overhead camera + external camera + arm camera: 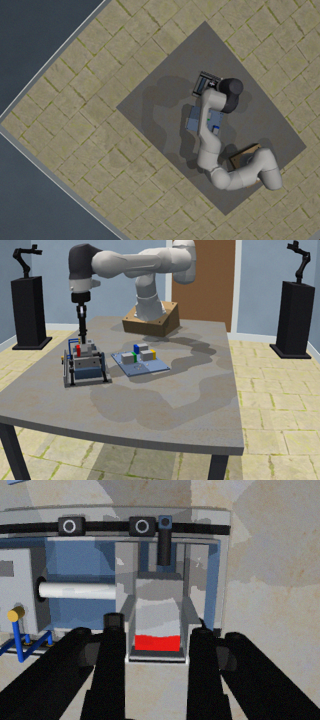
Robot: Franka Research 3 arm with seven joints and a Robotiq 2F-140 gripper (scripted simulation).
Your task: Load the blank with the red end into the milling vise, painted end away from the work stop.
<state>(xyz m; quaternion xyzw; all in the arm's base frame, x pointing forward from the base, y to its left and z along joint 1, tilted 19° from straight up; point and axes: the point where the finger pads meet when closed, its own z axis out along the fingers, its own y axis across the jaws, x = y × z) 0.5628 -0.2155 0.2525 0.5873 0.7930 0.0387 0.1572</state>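
Now: the red-ended blank 40 mm below my hand. The rest, counted from my hand: green blank 170 mm to the left, 140 mm behind, 130 mm below; work stop rod 60 mm below, 50 mm to the left, 10 mm behind; hosed block 160 mm behind, 70 mm below, 40 mm to the right.
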